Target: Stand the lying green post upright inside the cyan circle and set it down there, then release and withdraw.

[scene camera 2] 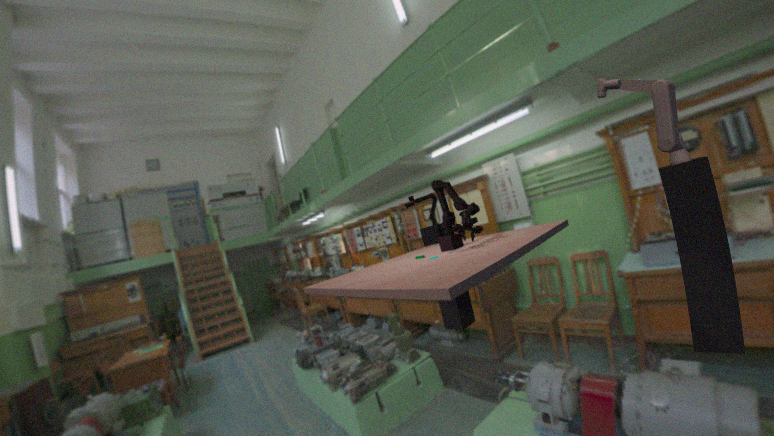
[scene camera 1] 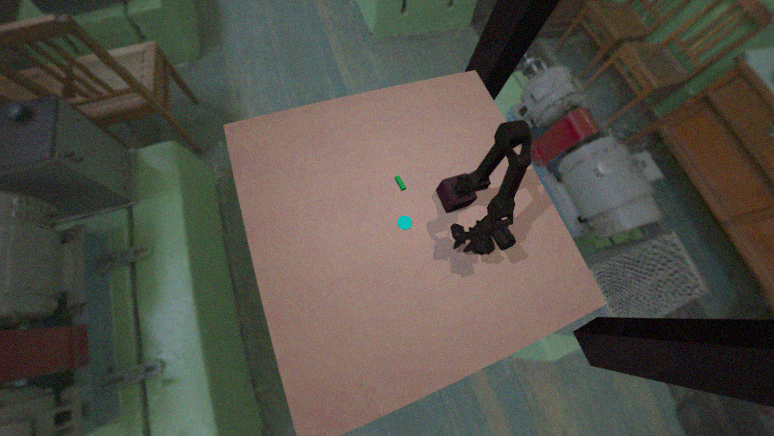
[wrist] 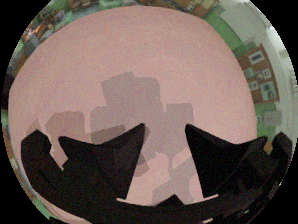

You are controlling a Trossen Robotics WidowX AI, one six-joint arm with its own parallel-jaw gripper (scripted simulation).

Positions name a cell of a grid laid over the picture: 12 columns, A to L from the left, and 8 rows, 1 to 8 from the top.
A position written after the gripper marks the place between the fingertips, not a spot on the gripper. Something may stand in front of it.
Note:
In view: the gripper (scene camera 1: H5).
The gripper shows as well in the wrist view (wrist: G5).

